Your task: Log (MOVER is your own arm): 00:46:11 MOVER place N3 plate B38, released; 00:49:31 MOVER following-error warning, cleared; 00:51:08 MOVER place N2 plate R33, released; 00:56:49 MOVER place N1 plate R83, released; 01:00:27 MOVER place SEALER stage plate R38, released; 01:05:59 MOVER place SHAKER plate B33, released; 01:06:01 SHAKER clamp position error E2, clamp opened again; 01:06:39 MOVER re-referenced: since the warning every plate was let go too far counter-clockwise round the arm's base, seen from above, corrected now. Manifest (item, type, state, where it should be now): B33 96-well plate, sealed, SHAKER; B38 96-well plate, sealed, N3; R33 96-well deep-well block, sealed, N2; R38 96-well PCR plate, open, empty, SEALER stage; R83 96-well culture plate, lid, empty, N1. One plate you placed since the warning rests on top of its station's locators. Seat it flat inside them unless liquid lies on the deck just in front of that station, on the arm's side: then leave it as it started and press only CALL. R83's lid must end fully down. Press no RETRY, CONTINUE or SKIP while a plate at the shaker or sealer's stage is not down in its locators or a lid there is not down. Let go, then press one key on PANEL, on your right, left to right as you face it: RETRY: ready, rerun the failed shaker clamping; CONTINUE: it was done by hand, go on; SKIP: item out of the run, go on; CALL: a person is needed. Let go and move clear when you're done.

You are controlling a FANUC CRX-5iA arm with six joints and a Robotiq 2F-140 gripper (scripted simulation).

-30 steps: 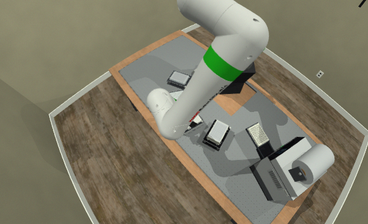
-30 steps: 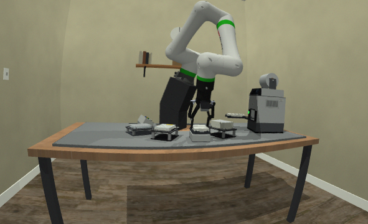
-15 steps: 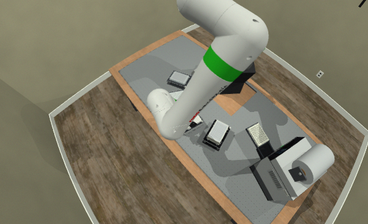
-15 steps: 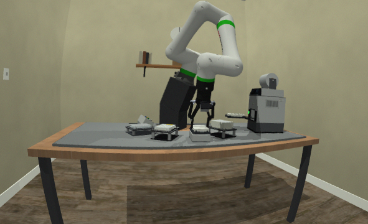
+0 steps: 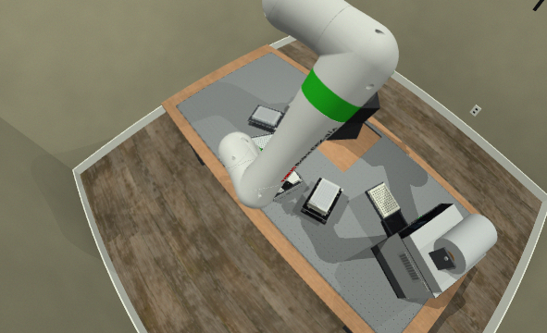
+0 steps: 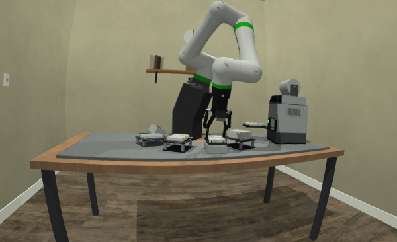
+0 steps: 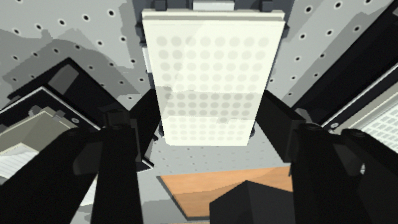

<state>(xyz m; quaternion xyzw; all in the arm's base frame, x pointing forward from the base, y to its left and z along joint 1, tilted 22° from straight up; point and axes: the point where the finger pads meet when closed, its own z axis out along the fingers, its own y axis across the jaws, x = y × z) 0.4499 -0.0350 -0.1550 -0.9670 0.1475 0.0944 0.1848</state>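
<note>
The grey shaker lies 50 mm below my hand, 30 mm ahead of it and 10 mm to the left of it. Round my hand: white retry button 370 mm behind, 190 mm to the right, 20 mm below; flat plate 290 mm to the right, 230 mm behind, 40 mm below; PCR plate 400 mm to the left, 160 mm behind, 30 mm above.
</note>
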